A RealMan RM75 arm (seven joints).
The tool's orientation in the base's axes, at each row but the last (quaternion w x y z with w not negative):
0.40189, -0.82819, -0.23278, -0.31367
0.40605, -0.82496, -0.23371, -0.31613
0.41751, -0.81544, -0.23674, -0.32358
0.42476, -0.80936, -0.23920, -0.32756
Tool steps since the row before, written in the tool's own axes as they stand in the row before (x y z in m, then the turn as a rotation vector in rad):
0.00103, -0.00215, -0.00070, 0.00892, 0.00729, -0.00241
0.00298, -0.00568, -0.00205, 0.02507, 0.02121, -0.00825
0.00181, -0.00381, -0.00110, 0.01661, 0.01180, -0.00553
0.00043, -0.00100, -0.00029, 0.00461, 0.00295, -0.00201
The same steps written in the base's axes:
-0.00089, 0.00079, 0.00218, 0.01005, -0.00491, 0.00367
-0.00227, 0.00189, 0.00605, 0.02821, -0.01541, 0.01064
-0.00164, 0.00135, 0.00381, 0.01719, -0.00905, 0.00827
-0.00047, 0.00033, 0.00097, 0.00440, -0.00274, 0.00267

